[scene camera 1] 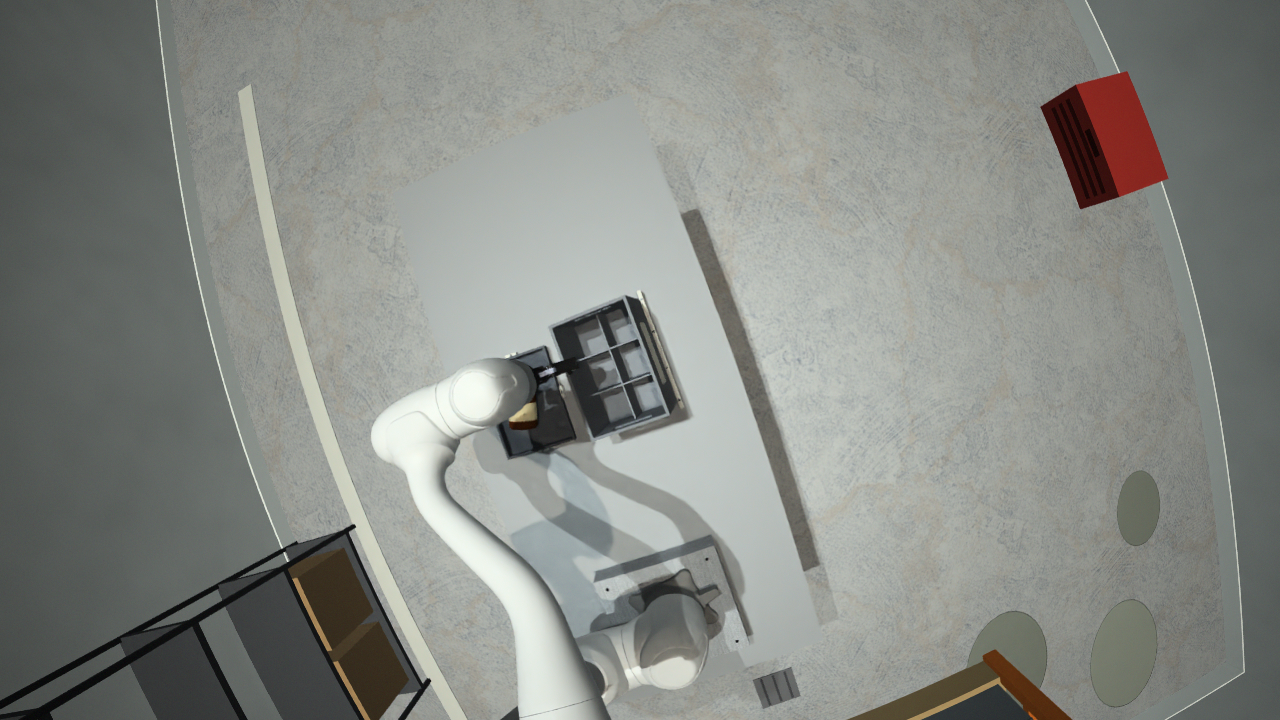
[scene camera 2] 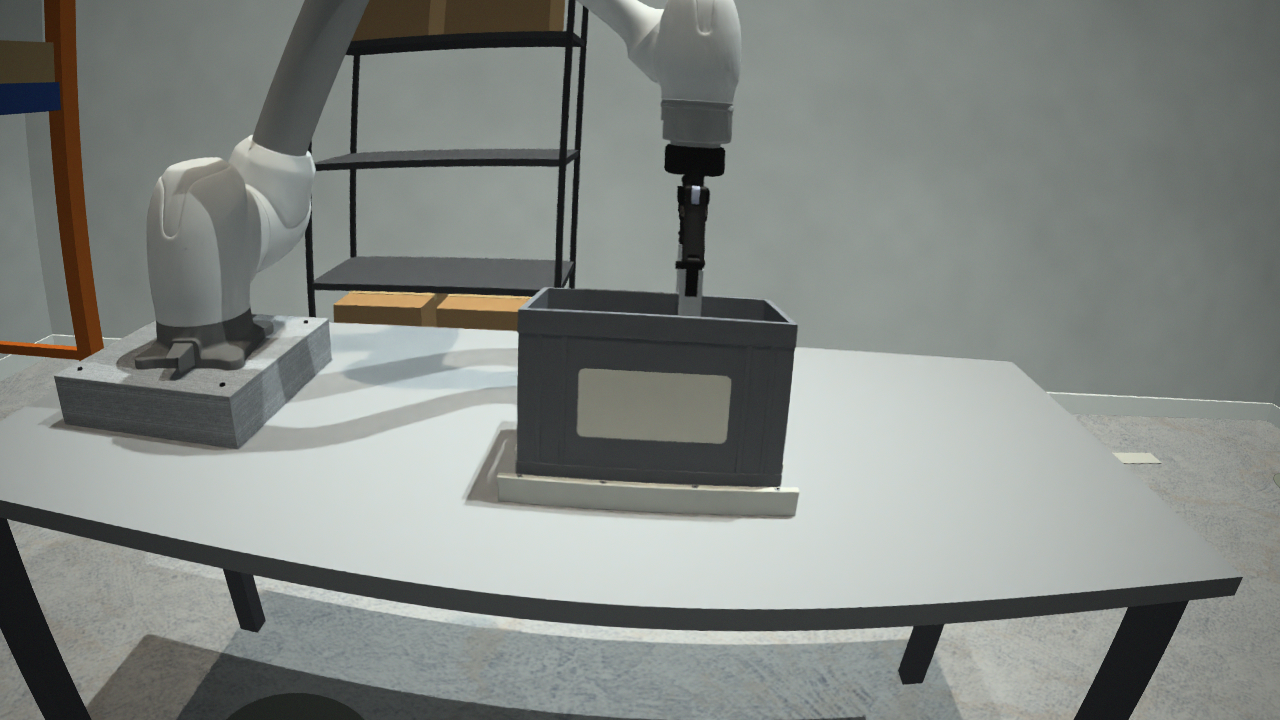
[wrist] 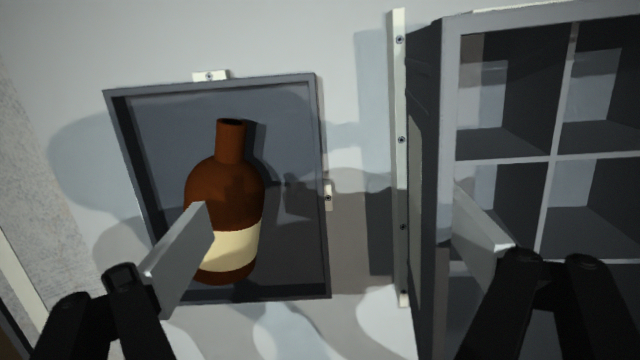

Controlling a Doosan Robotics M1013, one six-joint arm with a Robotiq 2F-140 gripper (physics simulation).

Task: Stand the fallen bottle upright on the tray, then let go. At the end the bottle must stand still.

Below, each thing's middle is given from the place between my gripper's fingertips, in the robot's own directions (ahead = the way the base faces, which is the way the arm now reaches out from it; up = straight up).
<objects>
Right now my hand is 2 cm past the brown bottle (wrist: 233, 189), 11 cm to the right of it and 10 cm above it. From my hand the other things lie so: pale strip (scene camera 2: 555, 491) (9 cm behind, 26 cm to the right, 13 cm below); grey crate (scene camera 2: 613, 385) (7 cm behind, 15 cm to the right, 4 cm below); shallow dark tray (scene camera 1: 554, 427) (3 cm behind, 11 cm to the left, 13 cm below).
</objects>
